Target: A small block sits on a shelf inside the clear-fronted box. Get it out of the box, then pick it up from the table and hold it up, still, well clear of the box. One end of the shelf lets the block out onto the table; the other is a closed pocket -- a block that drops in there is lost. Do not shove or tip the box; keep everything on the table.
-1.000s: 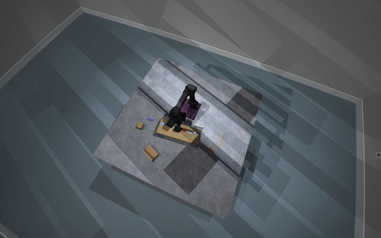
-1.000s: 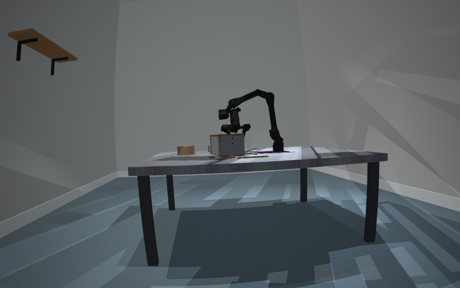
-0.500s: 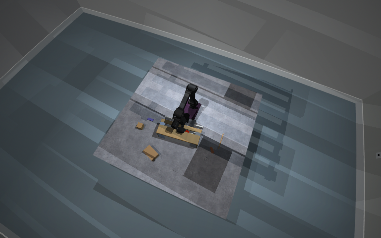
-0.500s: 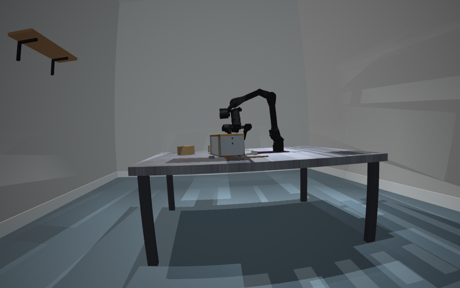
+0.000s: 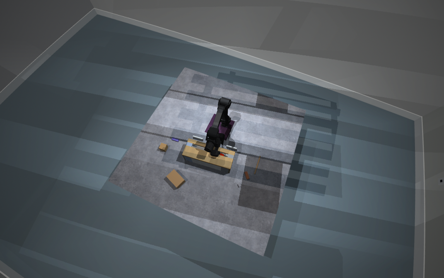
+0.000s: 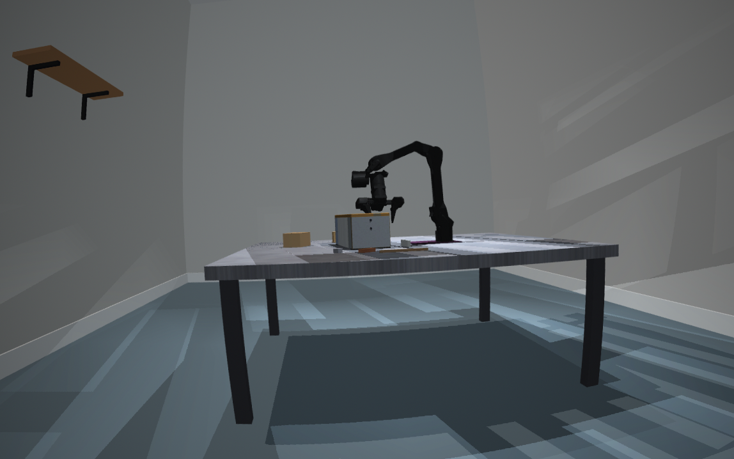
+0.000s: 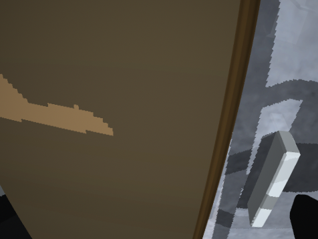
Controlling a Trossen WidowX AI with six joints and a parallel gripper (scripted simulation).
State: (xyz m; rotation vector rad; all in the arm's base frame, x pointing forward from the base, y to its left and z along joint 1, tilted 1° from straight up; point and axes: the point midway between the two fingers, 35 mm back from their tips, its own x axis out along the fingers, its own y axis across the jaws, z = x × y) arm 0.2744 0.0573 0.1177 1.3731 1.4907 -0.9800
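The small red block lies 50 mm ahead of my gripper tip and 30 mm to the left of it. Round my gripper tip: small grey cube: 240 mm to the left, 190 mm ahead, 80 mm below; purple piece: 410 mm to the right, 80 mm below, 40 mm ahead; thin stick: 320 mm to the left, 90 mm below, 20 mm behind.
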